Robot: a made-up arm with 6 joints.
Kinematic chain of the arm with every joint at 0, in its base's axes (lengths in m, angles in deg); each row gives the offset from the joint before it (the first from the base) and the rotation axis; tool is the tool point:
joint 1: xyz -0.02 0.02 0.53 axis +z
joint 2: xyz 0 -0.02 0.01 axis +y
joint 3: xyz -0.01 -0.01 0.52 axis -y
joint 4: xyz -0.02 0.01 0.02 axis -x
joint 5: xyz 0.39 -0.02 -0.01 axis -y
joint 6: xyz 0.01 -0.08 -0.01 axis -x
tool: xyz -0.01 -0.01 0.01
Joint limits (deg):
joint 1: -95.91..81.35
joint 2: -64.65..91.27
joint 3: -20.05..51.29
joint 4: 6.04..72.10
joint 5: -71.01..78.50
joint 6: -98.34..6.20
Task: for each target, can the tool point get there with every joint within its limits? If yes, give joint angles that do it. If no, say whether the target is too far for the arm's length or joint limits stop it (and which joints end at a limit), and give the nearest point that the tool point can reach.
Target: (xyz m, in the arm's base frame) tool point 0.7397 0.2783 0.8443
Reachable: yes | joints 26.11 53.47 36.70 50.29 22.01 -19.02
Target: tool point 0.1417 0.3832 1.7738
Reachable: no: too far | nearest point 0.0939 0.2758 1.4089 | short by 0.383 m
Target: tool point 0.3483 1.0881 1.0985
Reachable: no: too far | nearest point 0.2468 0.7937 0.9445 | short by 0.347 m
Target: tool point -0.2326 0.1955 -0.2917
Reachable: no: joint limits stop it (at a limit: joint 1, joint 2, joint 3, joint 4, joint 5, joint 6) | nearest point 0.1196 0.4930 0.1311 | short by 0.626 m
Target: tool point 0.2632 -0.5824 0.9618
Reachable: yes | joints -53.26 33.54 26.41 11.54 34.64 -21.20
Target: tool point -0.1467 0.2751 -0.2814
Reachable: no: joint limits stop it (at a limit: joint 1, joint 2, joint 3, joint 4, joint 5, joint 6) | nearest point 0.1196 0.4930 0.1311 | short by 0.537 m
